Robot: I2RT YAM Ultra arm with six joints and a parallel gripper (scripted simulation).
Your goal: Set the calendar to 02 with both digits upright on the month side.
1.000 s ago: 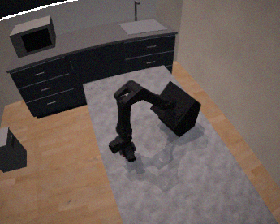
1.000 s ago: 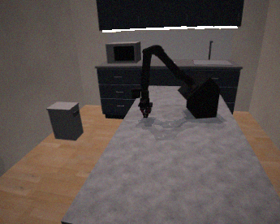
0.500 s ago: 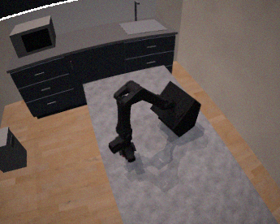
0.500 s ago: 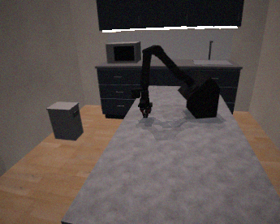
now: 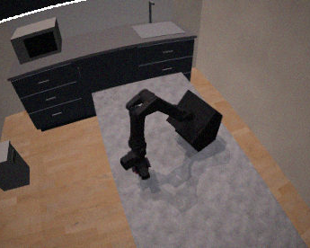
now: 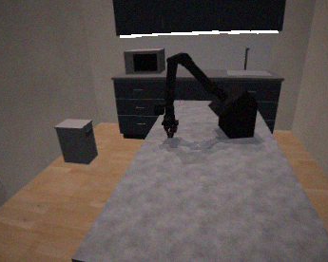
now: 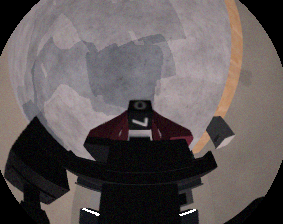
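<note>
Now: hand 220 mm to the left of the dark calendar cube and 20 mm past it. The rest, counted from my hand: dark tray (110 mm to the right, 10 mm below, 10 mm behind).
</note>
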